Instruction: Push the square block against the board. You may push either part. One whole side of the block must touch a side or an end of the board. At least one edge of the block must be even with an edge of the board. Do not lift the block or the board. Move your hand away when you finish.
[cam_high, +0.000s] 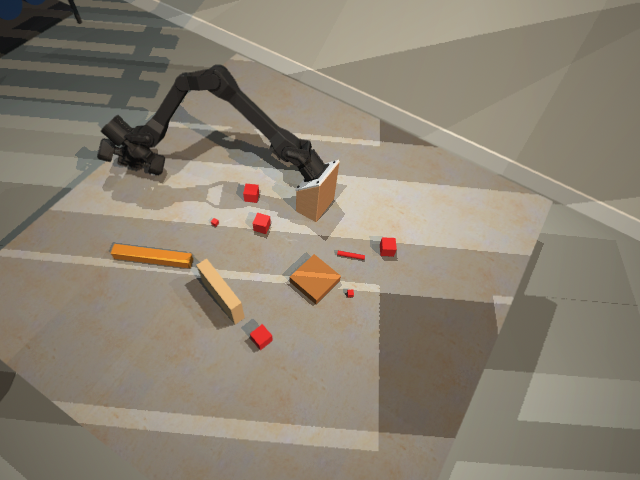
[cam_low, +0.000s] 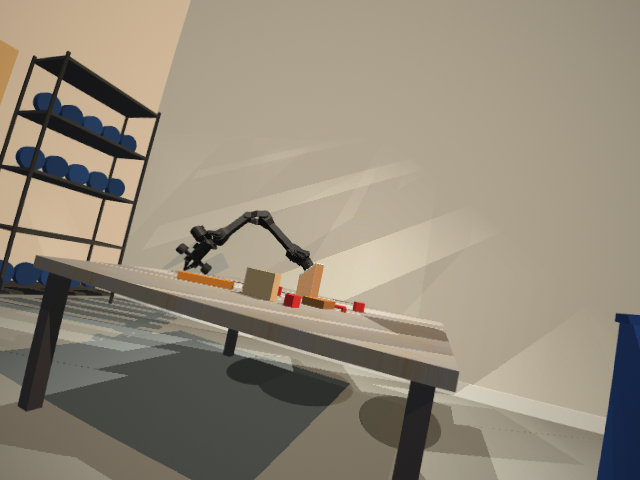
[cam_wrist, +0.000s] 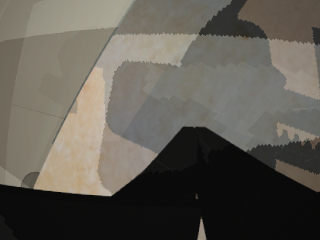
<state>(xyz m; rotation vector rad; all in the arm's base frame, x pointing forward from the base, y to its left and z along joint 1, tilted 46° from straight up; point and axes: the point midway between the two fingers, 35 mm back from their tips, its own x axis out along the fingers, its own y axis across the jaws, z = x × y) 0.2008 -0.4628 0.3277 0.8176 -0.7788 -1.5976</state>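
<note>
Now: gripper tip 22 cm short of the tan board, 54 cm to the right of it and 4 cm below it. From my gripper tip the other things lie so: square block (4 cm ahead, 72 cm to the left); then long orange bar (22 cm ahead, 30 cm to the left); then thin red stick (9 cm behind, 77 cm to the left, 1 cm below).
</note>
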